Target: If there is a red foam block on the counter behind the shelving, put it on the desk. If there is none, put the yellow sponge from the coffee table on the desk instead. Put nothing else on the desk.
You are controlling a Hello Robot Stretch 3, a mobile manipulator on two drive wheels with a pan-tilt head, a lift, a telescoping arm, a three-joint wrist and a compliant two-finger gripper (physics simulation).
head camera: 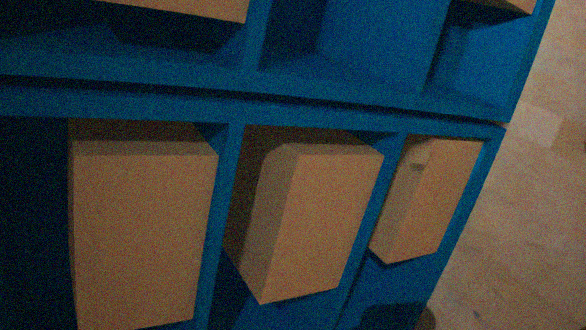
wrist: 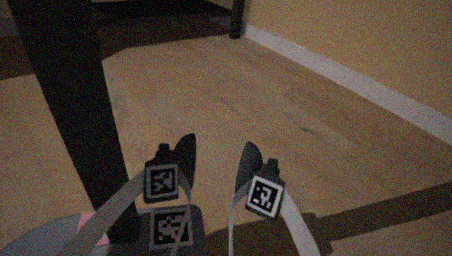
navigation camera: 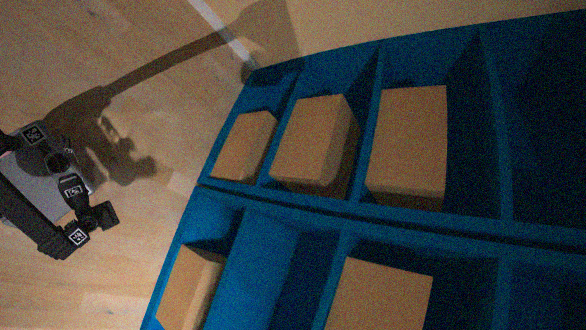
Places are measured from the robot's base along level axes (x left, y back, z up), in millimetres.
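Pixels of known places: gripper, fingertip midpoint: [wrist: 218, 156] [navigation camera: 52, 137]; robot's base, link origin: [navigation camera: 58, 162].
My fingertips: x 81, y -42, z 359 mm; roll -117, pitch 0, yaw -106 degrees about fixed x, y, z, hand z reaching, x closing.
Ahead of a thing's pixels: the offset from my fingertips to its top centre. "spot": to the spot under its first point.
The blue shelving [head camera: 150, 106] [navigation camera: 507, 225] stands close by, tilted in the head and navigation views. My gripper [wrist: 218, 156] is open and empty above the wooden floor in the wrist view, its two dark fingertips apart. In the navigation view my arm and wrist are at the left, beside the shelving and apart from it. The red foam block, the counter, the yellow sponge and the coffee table cannot be made out in these views, and no desk can be identified.
Cardboard-coloured boxes @[spot: dz +765, dx -487, dy -719 mm] [head camera: 145, 230] [navigation camera: 407, 140] sit in several shelf compartments. A white baseboard [navigation camera: 217, 22] [wrist: 350, 82] runs along the tan wall [wrist: 370, 35]. Dark furniture with a black leg @[spot: dz -240, dx +1357, dy -374 mm] [wrist: 237, 20] stands at the top of the wrist view. Shadows lie on the floor.
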